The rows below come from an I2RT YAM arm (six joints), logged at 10 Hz.
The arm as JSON. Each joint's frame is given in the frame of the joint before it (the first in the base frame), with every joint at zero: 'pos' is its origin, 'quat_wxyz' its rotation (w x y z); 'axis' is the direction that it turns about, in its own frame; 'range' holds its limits. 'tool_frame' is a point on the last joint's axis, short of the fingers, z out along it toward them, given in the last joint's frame.
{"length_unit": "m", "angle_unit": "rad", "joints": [
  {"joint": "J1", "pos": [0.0, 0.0, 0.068], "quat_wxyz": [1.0, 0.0, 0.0, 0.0], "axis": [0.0, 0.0, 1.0], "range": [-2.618, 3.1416]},
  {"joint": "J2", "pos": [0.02, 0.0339, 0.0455], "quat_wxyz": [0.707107, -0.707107, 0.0, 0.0], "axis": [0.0, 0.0, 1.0], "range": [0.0, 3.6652]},
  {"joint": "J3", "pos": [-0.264, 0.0, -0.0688], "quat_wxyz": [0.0, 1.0, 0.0, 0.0], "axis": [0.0, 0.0, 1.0], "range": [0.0, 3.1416]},
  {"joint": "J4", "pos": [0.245, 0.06, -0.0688], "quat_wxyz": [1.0, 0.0, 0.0, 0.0], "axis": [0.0, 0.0, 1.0], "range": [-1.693, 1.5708]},
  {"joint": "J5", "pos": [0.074, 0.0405, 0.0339], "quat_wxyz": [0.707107, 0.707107, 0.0, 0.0], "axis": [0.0, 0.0, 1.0], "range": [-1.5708, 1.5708]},
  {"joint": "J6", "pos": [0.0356, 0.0, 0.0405], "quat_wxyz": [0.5, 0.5, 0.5, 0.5], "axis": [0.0, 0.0, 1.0], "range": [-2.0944, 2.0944]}
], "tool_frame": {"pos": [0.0, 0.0, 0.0], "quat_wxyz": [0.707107, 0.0, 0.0, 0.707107]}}
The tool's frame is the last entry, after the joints.
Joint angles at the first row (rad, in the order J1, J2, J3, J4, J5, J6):
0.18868, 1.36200, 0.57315, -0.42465, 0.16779, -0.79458
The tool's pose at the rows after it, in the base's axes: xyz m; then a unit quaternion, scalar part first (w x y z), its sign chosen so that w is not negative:
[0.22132 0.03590 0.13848 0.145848 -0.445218 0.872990 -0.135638]
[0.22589 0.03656 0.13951 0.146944 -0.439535 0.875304 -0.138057]
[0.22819 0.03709 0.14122 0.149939 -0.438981 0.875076 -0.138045]
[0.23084 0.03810 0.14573 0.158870 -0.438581 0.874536 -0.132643]
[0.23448 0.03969 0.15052 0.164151 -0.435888 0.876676 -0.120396]
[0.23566 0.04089 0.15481 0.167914 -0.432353 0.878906 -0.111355]
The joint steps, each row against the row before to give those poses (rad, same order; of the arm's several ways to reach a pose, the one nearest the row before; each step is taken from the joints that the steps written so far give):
-0.00001, 0.02140, 0.01739, 0.00877, 0.00859, 0.00767
0.00003, 0.01648, 0.01702, 0.00215, 0.00616, 0.01112
0.00016, 0.00367, 0.00985, -0.00044, -0.00153, 0.00071
-0.00018, -0.00449, 0.01506, -0.00565, -0.01531, 0.00174
0.00003, 0.00377, 0.02504, -0.01934, -0.02477, 0.01162
0.00150, -0.00461, 0.01578, -0.01937, -0.01697, 0.01326

